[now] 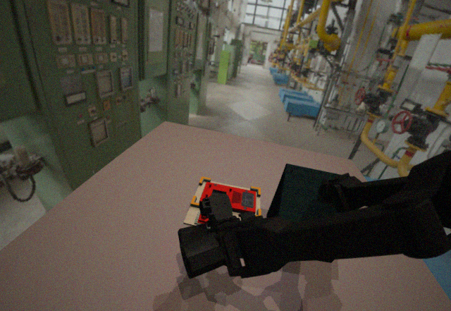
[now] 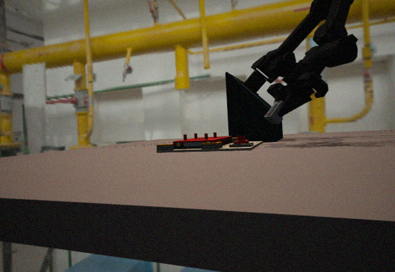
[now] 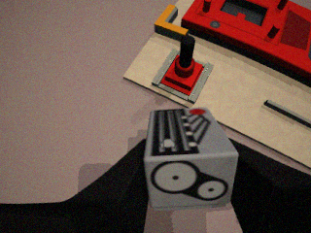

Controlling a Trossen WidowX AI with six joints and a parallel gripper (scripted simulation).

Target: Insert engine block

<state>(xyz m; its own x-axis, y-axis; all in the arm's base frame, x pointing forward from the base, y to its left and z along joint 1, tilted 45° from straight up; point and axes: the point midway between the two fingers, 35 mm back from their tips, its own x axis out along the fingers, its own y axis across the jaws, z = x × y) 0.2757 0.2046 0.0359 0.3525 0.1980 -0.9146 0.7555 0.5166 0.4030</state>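
My gripper tip is now 4 cm short of the dark peg, 8 cm to the left of it and 4 cm above it. Round my gripper tip: grey engine block (1 cm to the left, 1 cm above); then beige base plate (18 cm to the right, 6 cm below).
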